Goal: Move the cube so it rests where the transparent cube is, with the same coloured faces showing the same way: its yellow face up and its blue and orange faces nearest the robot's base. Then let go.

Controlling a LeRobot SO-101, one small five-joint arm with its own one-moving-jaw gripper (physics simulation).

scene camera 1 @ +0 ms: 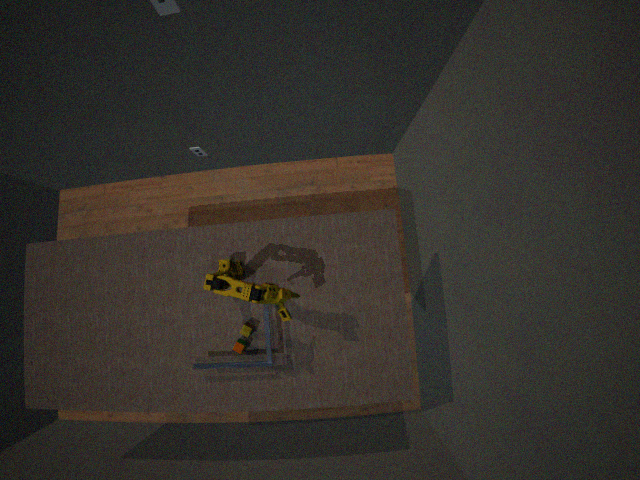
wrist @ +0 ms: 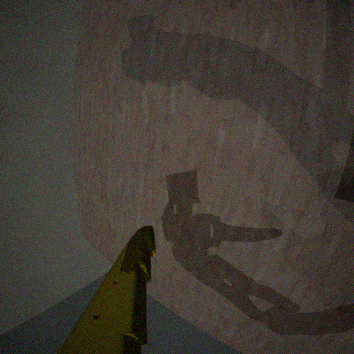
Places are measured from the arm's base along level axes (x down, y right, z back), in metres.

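Pixels of known places: hand, its tool point: (scene camera 1: 298, 296) (wrist: 153, 236); arm's base, origin of its link: (scene camera 1: 232, 276).
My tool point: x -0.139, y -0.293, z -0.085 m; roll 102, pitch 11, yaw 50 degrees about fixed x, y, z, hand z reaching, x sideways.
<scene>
For each thing: its top centre in the pictures, then the offset to it from my tool point. "spot": a spot on its surface instead. Level surfaces: height alone.
- cube, centre of its top: (scene camera 1: 238, 347) dx +0.099, dy +0.268, dz -0.199 m
- dimmer shape with a yellow face up, centre of its top: (scene camera 1: 245, 331) dx +0.099, dy +0.234, dz -0.134 m
- bar, a spot on its surface: (scene camera 1: 268, 335) spot: dx +0.079, dy +0.138, dz -0.151 m
- mat, height of its surface: dx +0.139 m
The cube (scene camera 1: 239, 346) shows a bright orange face and a green face in the scene view, on the mat below the arm. A dimmer shape with a yellow face up (scene camera 1: 247, 329) lies right beside it, nearer the arm's base; it looks like the transparent cube, and a gap between the two cannot be made out. My gripper (scene camera 1: 293, 305) is fully open and empty, above the mat to the right of both cubes and apart from them. In the wrist view one notched yellow jaw shows at lower left, and neither cube shows there.
Two thin blue-grey bars meet at a corner: one bar (scene camera 1: 268, 335) runs up under the gripper to the right of the cubes, the other bar (scene camera 1: 227, 365) runs below them. The mat (scene camera 1: 129, 320) lies on a wooden surface (scene camera 1: 124, 201). Arm shadows fall across the mat.
</scene>
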